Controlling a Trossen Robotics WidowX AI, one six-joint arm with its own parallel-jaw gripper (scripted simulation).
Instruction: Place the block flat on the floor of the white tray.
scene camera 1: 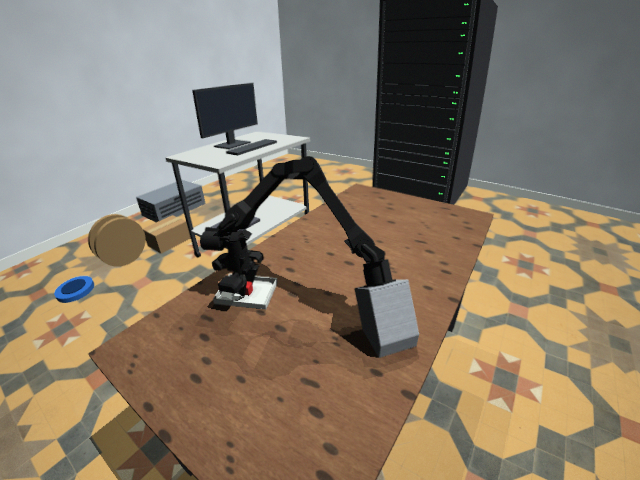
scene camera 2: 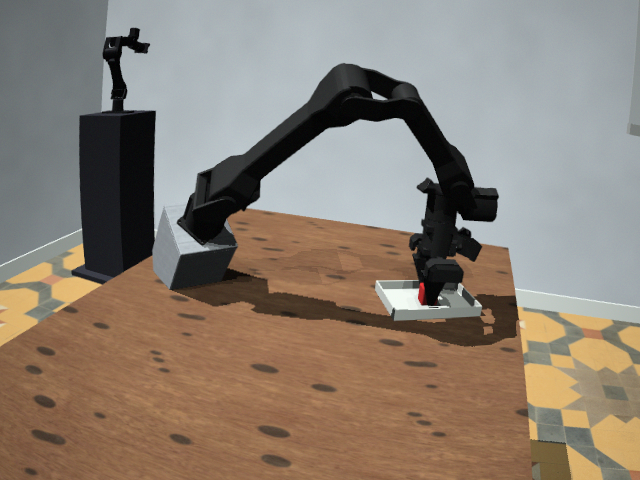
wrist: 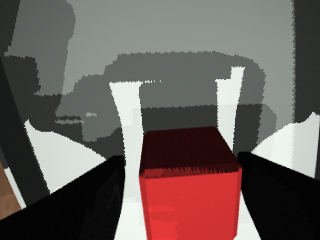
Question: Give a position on a white tray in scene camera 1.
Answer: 262, 286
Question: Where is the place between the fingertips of my gripper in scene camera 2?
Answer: At 427, 300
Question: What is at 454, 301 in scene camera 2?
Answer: A white tray.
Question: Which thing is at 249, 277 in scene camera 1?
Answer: My gripper.
